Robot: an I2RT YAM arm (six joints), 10 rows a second.
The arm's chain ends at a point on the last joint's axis. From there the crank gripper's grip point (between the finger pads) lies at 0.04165 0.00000 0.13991 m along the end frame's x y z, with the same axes.
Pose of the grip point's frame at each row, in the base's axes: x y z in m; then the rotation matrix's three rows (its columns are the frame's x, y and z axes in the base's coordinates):
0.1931, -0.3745, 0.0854; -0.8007, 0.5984, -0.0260; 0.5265, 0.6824, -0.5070; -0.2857, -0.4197, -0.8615
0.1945, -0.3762, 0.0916; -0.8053, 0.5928, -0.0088; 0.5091, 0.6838, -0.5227; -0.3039, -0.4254, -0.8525
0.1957, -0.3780, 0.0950; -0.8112, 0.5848, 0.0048; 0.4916, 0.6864, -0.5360; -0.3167, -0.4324, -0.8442
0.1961, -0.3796, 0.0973; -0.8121, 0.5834, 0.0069; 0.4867, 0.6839, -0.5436; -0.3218, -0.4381, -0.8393
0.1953, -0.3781, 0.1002; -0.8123, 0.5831, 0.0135; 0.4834, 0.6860, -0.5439; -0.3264, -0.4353, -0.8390
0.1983, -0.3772, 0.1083; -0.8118, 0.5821, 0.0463; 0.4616, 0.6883, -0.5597; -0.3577, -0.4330, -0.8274
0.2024, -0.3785, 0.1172; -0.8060, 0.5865, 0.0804; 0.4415, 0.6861, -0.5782; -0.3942, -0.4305, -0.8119
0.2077, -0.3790, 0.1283; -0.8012, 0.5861, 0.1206; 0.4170, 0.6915, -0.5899; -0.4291, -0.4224, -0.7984
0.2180, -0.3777, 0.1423; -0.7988, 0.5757, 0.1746; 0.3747, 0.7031, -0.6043; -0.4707, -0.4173, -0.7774
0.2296, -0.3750, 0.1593; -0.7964, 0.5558, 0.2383; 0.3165, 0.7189, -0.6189; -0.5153, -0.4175, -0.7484
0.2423, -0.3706, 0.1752; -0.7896, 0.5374, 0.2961; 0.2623, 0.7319, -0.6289; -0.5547, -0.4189, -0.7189
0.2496, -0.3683, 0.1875; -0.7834, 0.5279, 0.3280; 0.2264, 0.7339, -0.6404; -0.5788, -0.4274, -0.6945
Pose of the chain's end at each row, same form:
0.2301, -0.3255, 0.2178; -0.8007, 0.5984, -0.0260; 0.5265, 0.6824, -0.5070; -0.2857, -0.4197, -0.8615
0.2293, -0.3243, 0.2235; -0.8053, 0.5928, -0.0088; 0.5091, 0.6838, -0.5227; -0.3039, -0.4254, -0.8525
0.2288, -0.3235, 0.2263; -0.8112, 0.5848, 0.0048; 0.4916, 0.6864, -0.5360; -0.3167, -0.4324, -0.8442
0.2290, -0.3238, 0.2281; -0.8121, 0.5834, 0.0069; 0.4867, 0.6839, -0.5436; -0.3218, -0.4381, -0.8393
0.2272, -0.3221, 0.2312; -0.8123, 0.5831, 0.0135; 0.4834, 0.6860, -0.5439; -0.3264, -0.4353, -0.8390
0.2256, -0.3181, 0.2390; -0.8118, 0.5821, 0.0463; 0.4616, 0.6883, -0.5597; -0.3577, -0.4330, -0.8274
0.2247, -0.3160, 0.2472; -0.8060, 0.5865, 0.0804; 0.4415, 0.6861, -0.5782; -0.3942, -0.4305, -0.8119
0.2242, -0.3138, 0.2579; -0.8012, 0.5861, 0.1206; 0.4170, 0.6915, -0.5899; -0.4291, -0.4224, -0.7984
0.2268, -0.3088, 0.2707; -0.7988, 0.5757, 0.1746; 0.3747, 0.7031, -0.6043; -0.4707, -0.4173, -0.7774
0.2294, -0.3016, 0.2855; -0.7964, 0.5558, 0.2383; 0.3165, 0.7189, -0.6189; -0.5153, -0.4175, -0.7484
0.2338, -0.2935, 0.2989; -0.7896, 0.5374, 0.2961; 0.2623, 0.7319, -0.6289; -0.5547, -0.4189, -0.7189
0.2363, -0.2881, 0.3088; -0.7834, 0.5279, 0.3280; 0.2264, 0.7339, -0.6404; -0.5788, -0.4274, -0.6945

